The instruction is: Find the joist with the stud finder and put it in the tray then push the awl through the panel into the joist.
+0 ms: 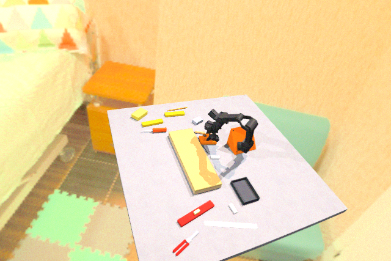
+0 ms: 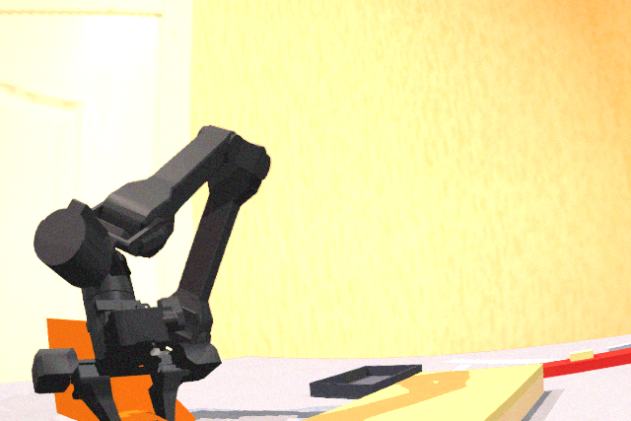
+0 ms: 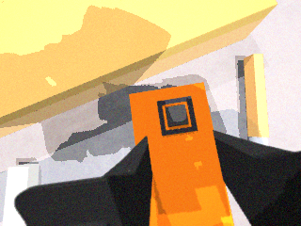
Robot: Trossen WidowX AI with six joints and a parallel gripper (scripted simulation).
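My gripper tip is 20 mm past the awl, 80 mm to the left of it and 20 mm above it. The rest, counted from my gripper tip: orange stud finder (20 mm above); red level (240 mm ahead, 540 mm to the left, 10 mm below); dark tray (100 mm behind, 470 mm to the left, 10 mm below).
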